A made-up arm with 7 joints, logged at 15 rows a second.
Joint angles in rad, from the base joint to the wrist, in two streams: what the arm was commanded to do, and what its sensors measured. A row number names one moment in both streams.
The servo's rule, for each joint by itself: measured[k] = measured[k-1] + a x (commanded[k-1-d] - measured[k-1]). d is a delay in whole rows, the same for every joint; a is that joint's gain. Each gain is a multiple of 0.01, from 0.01 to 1. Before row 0 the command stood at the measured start. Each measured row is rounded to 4 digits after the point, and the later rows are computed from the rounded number. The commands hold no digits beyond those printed.
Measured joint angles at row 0:
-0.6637, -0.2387, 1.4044, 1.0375, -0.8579, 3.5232, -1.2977
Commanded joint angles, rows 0 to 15:
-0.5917, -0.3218, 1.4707, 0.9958, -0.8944, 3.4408, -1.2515
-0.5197, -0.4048, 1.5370, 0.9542, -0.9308, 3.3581, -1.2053
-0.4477, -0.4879, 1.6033, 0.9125, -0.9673, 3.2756, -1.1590
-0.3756, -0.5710, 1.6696, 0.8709, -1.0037, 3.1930, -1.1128
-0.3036, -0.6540, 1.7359, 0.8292, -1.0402, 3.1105, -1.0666
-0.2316, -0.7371, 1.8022, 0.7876, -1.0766, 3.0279, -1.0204
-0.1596, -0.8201, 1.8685, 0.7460, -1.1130, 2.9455, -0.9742
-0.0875, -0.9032, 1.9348, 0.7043, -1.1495, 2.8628, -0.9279
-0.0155, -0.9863, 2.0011, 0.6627, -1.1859, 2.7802, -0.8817
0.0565, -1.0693, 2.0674, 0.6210, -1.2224, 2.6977, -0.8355
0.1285, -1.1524, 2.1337, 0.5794, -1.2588, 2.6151, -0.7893
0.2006, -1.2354, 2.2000, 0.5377, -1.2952, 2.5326, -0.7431
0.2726, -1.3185, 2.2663, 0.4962, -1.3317, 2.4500, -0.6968
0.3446, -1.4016, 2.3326, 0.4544, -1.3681, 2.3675, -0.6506
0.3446, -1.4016, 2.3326, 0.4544, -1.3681, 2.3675, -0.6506
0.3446, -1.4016, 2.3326, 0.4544, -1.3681, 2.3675, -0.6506
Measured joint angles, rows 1 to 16:
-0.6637, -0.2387, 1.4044, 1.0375, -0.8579, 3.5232, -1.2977
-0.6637, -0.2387, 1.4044, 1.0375, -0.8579, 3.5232, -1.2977
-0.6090, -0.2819, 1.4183, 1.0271, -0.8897, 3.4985, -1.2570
-0.5411, -0.3458, 1.4432, 1.0089, -0.9255, 3.4564, -1.2115
-0.4701, -0.4197, 1.4768, 0.9848, -0.9619, 3.4022, -1.1653
-0.3983, -0.4984, 1.5173, 0.9563, -0.9983, 3.3394, -1.1191
-0.3263, -0.5793, 1.5632, 0.9245, -1.0348, 3.2707, -1.0729
-0.2543, -0.6614, 1.6134, 0.8903, -1.0712, 3.1979, -1.0267
-0.1823, -0.7439, 1.6670, 0.8542, -1.1076, 3.1222, -0.9805
-0.1103, -0.8267, 1.7232, 0.8167, -1.1441, 3.0444, -0.9342
-0.0383, -0.9097, 1.7816, 0.7782, -1.1805, 2.9651, -0.8880
0.0337, -0.9927, 1.8416, 0.7389, -1.2170, 2.8849, -0.8418
0.1057, -1.0757, 1.9029, 0.6990, -1.2534, 2.8040, -0.7956
0.1778, -1.1587, 1.9653, 0.6587, -1.2898, 2.7226, -0.7494
0.2498, -1.2418, 2.0285, 0.6181, -1.3263, 2.6408, -0.7031
0.3218, -1.3249, 2.0924, 0.5772, -1.3627, 2.5588, -0.6569
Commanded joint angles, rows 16 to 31:
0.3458, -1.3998, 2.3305, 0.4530, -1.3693, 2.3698, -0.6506
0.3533, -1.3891, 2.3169, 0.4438, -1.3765, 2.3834, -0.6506
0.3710, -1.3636, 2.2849, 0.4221, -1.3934, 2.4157, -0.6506
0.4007, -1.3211, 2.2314, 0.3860, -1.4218, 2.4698, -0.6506
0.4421, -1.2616, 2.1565, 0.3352, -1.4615, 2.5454, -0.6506
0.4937, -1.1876, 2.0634, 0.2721, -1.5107, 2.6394, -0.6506
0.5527, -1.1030, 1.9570, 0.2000, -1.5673, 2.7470, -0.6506
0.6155, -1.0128, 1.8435, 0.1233, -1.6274, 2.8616, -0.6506
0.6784, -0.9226, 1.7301, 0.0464, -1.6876, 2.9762, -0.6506
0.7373, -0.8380, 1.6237, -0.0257, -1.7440, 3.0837, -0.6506
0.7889, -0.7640, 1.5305, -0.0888, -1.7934, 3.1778, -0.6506
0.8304, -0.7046, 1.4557, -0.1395, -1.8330, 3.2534, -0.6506
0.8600, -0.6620, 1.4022, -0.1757, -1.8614, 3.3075, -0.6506
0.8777, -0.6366, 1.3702, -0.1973, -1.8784, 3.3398, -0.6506
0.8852, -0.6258, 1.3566, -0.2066, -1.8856, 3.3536, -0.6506
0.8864, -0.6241, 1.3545, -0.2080, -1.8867, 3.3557, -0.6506
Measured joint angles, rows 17 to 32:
0.3391, -1.3648, 2.1428, 0.5465, -1.3674, 2.5014, -0.6514
0.3433, -1.3839, 2.1827, 0.5235, -1.3680, 2.4612, -0.6507
0.3452, -1.3922, 2.2137, 0.5059, -1.3691, 2.4338, -0.6506
0.3514, -1.3906, 2.2354, 0.4904, -1.3755, 2.4187, -0.6506
0.3663, -1.3766, 2.2458, 0.4733, -1.3911, 2.4178, -0.6506
0.3924, -1.3477, 2.2428, 0.4515, -1.4178, 2.4334, -0.6506
0.4302, -1.3029, 2.2247, 0.4224, -1.4558, 2.4670, -0.6506
0.4785, -1.2429, 2.1908, 0.3848, -1.5036, 2.5187, -0.6506
0.5349, -1.1702, 2.1417, 0.3386, -1.5590, 2.5872, -0.6506
0.5962, -1.0884, 2.0791, 0.2848, -1.6185, 2.6695, -0.6506
0.6587, -1.0022, 2.0058, 0.2252, -1.6786, 2.7615, -0.6506
0.7184, -0.9168, 1.9256, 0.1625, -1.7355, 2.8582, -0.6506
0.7720, -0.8373, 1.8426, 0.0997, -1.7859, 2.9541, -0.6506
0.8164, -0.7683, 1.7614, 0.0399, -1.8269, 3.0439, -0.6506
0.8495, -0.7130, 1.6860, -0.0140, -1.8569, 3.1230, -0.6506
0.8709, -0.6733, 1.6197, -0.0598, -1.8756, 3.1880, -0.6506

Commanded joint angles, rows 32 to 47:
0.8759, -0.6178, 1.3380, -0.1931, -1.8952, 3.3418, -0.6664
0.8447, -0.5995, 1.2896, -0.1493, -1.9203, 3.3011, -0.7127
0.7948, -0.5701, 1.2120, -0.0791, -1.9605, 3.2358, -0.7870
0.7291, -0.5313, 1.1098, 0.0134, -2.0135, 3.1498, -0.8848
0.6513, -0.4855, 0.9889, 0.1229, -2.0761, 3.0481, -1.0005
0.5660, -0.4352, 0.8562, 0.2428, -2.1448, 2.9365, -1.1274
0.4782, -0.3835, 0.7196, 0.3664, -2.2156, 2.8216, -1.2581
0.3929, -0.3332, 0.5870, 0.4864, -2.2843, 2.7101, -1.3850
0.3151, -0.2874, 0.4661, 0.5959, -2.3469, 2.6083, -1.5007
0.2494, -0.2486, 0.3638, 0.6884, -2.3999, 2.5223, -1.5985
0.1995, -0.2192, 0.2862, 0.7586, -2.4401, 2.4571, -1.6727
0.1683, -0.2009, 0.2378, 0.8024, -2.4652, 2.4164, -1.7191
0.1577, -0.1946, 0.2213, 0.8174, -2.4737, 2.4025, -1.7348
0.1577, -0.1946, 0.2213, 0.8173, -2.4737, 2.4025, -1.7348
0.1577, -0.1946, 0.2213, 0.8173, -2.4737, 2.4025, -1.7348
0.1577, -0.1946, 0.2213, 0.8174, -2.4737, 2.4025, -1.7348
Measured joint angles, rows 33 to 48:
0.8818, -0.6486, 1.5644, -0.0965, -1.8843, 3.2377, -0.6506
0.8853, -0.6359, 1.5203, -0.1244, -1.8864, 3.2731, -0.6506
0.8782, -0.6265, 1.4820, -0.1416, -1.8941, 3.2937, -0.6645
0.8527, -0.6125, 1.4416, -0.1435, -1.9169, 3.2959, -0.7069
0.8087, -0.5905, 1.3934, -0.1274, -1.9548, 3.2779, -0.7774
0.7482, -0.5597, 1.3338, -0.0922, -2.0059, 3.2395, -0.8719
0.6746, -0.5211, 1.2614, -0.0384, -2.0670, 3.1821, -0.9851
0.5921, -0.4764, 1.1763, 0.0319, -2.1347, 3.1084, -1.1103
0.5055, -0.4281, 1.0804, 0.1155, -2.2051, 3.0224, -1.2404
0.4199, -0.3788, 0.9768, 0.2082, -2.2740, 2.9287, -1.3676
0.3403, -0.3313, 0.8696, 0.3051, -2.3374, 2.8326, -1.4847
0.2712, -0.2883, 0.7634, 0.4009, -2.3918, 2.7395, -1.5848
0.2167, -0.2524, 0.6632, 0.4903, -2.4338, 2.6548, -1.6622
0.1799, -0.2256, 0.5739, 0.5683, -2.4611, 2.5833, -1.7123
0.1630, -0.2095, 0.4999, 0.6306, -2.4721, 2.5291, -1.7321
0.1590, -0.2018, 0.4414, 0.6773, -2.4735, 2.4911, -1.7345

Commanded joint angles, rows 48 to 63:
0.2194, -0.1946, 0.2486, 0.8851, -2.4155, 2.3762, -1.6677
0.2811, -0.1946, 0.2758, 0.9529, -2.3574, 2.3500, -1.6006
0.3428, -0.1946, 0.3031, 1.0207, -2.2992, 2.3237, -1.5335
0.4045, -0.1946, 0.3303, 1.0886, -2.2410, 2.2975, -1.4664
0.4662, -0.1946, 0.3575, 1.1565, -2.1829, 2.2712, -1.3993
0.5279, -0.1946, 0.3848, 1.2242, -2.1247, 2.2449, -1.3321
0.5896, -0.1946, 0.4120, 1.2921, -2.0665, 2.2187, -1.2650
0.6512, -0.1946, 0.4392, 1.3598, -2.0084, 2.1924, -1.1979
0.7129, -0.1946, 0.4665, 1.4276, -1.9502, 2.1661, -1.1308
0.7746, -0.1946, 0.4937, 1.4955, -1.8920, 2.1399, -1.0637
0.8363, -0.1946, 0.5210, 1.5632, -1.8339, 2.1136, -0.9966
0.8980, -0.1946, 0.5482, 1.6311, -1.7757, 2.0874, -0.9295
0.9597, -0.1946, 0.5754, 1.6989, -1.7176, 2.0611, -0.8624
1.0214, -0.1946, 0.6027, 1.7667, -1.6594, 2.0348, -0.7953
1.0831, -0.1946, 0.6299, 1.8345, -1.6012, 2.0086, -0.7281
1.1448, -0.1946, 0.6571, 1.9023, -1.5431, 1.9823, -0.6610
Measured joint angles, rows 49 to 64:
0.1580, -0.1981, 0.3952, 0.7123, -2.4737, 2.4645, -1.7348
0.1578, -0.1963, 0.3587, 0.7386, -2.4737, 2.4459, -1.7348
0.2046, -0.1954, 0.3356, 0.7752, -2.4231, 2.4250, -1.6758
0.2627, -0.1950, 0.3230, 0.8196, -2.3659, 2.4025, -1.6096
0.3236, -0.1948, 0.3188, 0.8699, -2.3079, 2.3789, -1.5426
0.3851, -0.1947, 0.3212, 0.9246, -2.2497, 2.3545, -1.4755
0.4467, -0.1946, 0.3288, 0.9826, -2.1916, 2.3295, -1.4084
0.5084, -0.1946, 0.3406, 1.0430, -2.1334, 2.3041, -1.3413
0.5701, -0.1946, 0.3556, 1.1053, -2.0752, 2.2785, -1.2742
0.6317, -0.1946, 0.3732, 1.1689, -2.0171, 2.2527, -1.2071
0.6934, -0.1946, 0.3928, 1.2336, -1.9589, 2.2267, -1.1400
0.7551, -0.1946, 0.4140, 1.2991, -1.9007, 2.2007, -1.0729
0.8168, -0.1946, 0.4365, 1.3651, -1.8426, 2.1746, -1.0058
0.8785, -0.1946, 0.4600, 1.4316, -1.7844, 2.1484, -0.9387
0.9402, -0.1946, 0.4842, 1.4984, -1.7263, 2.1222, -0.8716
1.0019, -0.1946, 0.5091, 1.5655, -1.6681, 2.0960, -0.8045

